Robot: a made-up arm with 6 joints. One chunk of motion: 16 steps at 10 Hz.
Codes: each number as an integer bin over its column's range. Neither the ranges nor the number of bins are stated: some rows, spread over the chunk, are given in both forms.
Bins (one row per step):
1: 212 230 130 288 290 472
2: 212 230 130 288 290 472
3: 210 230 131 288 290 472
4: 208 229 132 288 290 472
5: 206 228 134 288 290 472
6: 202 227 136 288 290 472
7: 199 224 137 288 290 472
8: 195 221 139 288 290 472
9: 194 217 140 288 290 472
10: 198 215 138 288 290 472
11: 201 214 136 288 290 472
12: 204 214 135 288 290 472
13: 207 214 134 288 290 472
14: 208 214 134 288 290 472
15: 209 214 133 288 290 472
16: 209 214 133 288 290 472
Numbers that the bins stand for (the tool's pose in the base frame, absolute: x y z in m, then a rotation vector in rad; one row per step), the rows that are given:
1: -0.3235 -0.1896 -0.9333 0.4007 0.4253 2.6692
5: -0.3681 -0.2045 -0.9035 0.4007 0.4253 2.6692
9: -0.4573 -0.2863 -0.8589 0.4007 0.4253 2.6692
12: -0.3830 -0.3086 -0.8961 0.4007 0.4253 2.6692
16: -0.3458 -0.3086 -0.9110 0.4007 0.4253 2.6692
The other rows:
2: -0.3235 -0.1896 -0.9333 0.4007 0.4253 2.6692
3: -0.3384 -0.1896 -0.9258 0.4007 0.4253 2.6692
4: -0.3532 -0.1971 -0.9184 0.4007 0.4253 2.6692
6: -0.3978 -0.2119 -0.8886 0.4007 0.4253 2.6692
7: -0.4202 -0.2342 -0.8812 0.4007 0.4253 2.6692
8: -0.4499 -0.2566 -0.8663 0.4007 0.4253 2.6692
10: -0.4276 -0.3012 -0.8738 0.4007 0.4253 2.6692
11: -0.4053 -0.3086 -0.8886 0.4007 0.4253 2.6692
13: -0.3607 -0.3086 -0.9035 0.4007 0.4253 2.6692
14: -0.3532 -0.3086 -0.9035 0.4007 0.4253 2.6692
15: -0.3458 -0.3086 -0.9110 0.4007 0.4253 2.6692

